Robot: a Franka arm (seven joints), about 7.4 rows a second.
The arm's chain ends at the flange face. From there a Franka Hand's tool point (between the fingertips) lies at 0.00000 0.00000 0.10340 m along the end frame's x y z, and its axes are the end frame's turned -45 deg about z.
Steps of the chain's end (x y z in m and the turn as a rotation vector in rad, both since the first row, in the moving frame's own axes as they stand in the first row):
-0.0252, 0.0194, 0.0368, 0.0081, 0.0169, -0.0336
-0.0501, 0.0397, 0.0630, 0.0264, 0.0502, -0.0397
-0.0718, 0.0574, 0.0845, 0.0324, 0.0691, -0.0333
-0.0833, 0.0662, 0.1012, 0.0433, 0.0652, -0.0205
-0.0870, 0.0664, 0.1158, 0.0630, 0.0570, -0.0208
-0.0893, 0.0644, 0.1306, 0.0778, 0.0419, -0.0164
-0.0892, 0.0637, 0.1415, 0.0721, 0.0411, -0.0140
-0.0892, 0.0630, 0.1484, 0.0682, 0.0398, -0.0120
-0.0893, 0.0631, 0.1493, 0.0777, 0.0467, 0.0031
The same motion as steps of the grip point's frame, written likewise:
-0.0297, -0.0035, 0.0368, -0.0062, 0.0177, -0.0336
-0.0579, -0.0057, 0.0628, -0.0168, 0.0542, -0.0397
-0.0839, -0.0076, 0.0842, -0.0260, 0.0718, -0.0333
-0.0978, -0.0106, 0.1009, -0.0155, 0.0767, -0.0205
-0.0997, -0.0151, 0.1154, 0.0042, 0.0849, -0.0208
-0.1000, -0.0203, 0.1302, 0.0254, 0.0846, -0.0164
-0.0999, -0.0204, 0.1411, 0.0219, 0.0800, -0.0140
-0.0997, -0.0206, 0.1481, 0.0201, 0.0764, -0.0120
-0.0987, -0.0208, 0.1489, 0.0219, 0.0880, 0.0031

